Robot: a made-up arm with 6 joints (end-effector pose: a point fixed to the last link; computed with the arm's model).
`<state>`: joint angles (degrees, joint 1 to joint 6).
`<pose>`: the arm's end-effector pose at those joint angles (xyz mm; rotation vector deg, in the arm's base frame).
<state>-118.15 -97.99 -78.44 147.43 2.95 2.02</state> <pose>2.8 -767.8 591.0 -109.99 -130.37 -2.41</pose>
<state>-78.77 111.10 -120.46 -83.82 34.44 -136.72</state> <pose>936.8 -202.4 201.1 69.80 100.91 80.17</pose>
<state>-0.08 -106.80 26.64 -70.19 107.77 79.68</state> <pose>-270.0 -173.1 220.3 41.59 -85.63 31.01</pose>
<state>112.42 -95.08 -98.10 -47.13 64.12 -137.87</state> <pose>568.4 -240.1 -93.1 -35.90 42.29 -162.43</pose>
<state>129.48 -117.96 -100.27 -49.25 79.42 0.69</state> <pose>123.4 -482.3 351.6 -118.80 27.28 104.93</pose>
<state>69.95 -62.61 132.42 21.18 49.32 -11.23</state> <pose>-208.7 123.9 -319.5 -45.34 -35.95 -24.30</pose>
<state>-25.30 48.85 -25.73 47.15 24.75 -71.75</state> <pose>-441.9 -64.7 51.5 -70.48 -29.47 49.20</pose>
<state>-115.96 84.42 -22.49 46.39 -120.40 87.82</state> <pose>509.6 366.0 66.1 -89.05 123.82 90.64</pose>
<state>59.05 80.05 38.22 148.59 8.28 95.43</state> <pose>-538.6 229.6 359.7 -128.64 -68.89 -79.63</pose>
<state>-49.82 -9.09 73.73 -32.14 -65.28 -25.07</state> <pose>227.4 887.1 -194.2 90.27 -103.49 -26.37</pose>
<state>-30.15 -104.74 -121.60 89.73 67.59 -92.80</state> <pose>510.1 -17.2 -282.8 -83.48 -1.56 -139.76</pose>
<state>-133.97 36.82 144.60 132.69 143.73 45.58</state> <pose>475.4 47.4 251.0 25.90 -55.70 -95.14</pose>
